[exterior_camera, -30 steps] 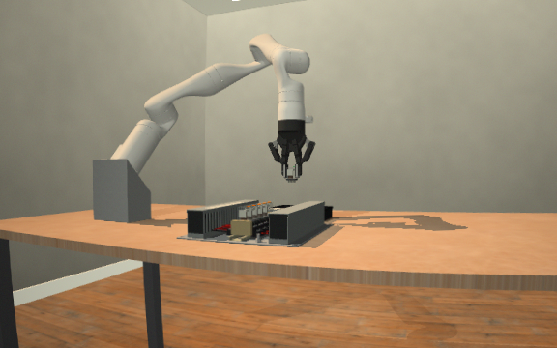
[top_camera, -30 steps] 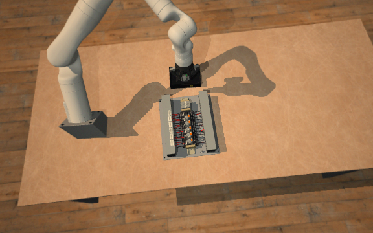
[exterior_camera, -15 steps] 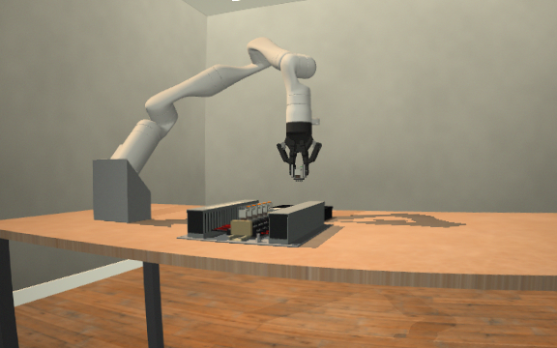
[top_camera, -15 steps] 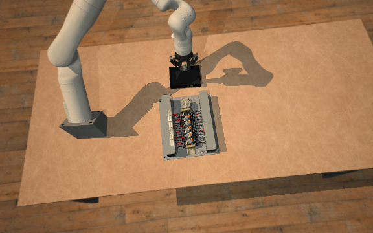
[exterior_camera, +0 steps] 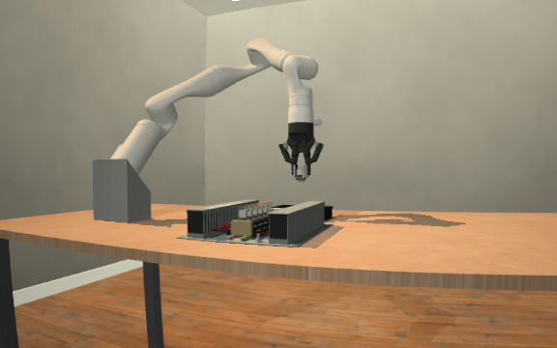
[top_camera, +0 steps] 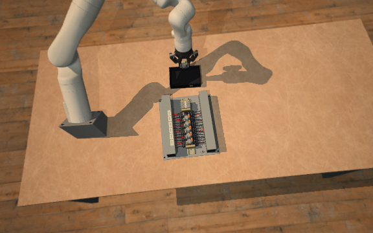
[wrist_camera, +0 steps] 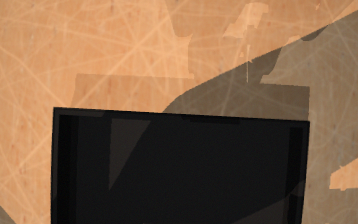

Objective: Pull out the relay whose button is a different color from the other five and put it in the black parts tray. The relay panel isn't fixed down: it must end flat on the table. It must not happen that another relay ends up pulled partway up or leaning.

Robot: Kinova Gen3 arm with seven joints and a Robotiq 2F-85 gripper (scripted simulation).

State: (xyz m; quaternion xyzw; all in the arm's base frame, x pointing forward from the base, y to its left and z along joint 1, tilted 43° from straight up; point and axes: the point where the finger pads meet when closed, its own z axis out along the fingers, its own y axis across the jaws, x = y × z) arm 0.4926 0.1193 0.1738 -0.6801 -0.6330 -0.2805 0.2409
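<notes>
Now: hand 12 cm above the black parts tray. The rest, counted from my hand: relay panel 3 cm behind, 27 cm to the right, 11 cm below.
</notes>
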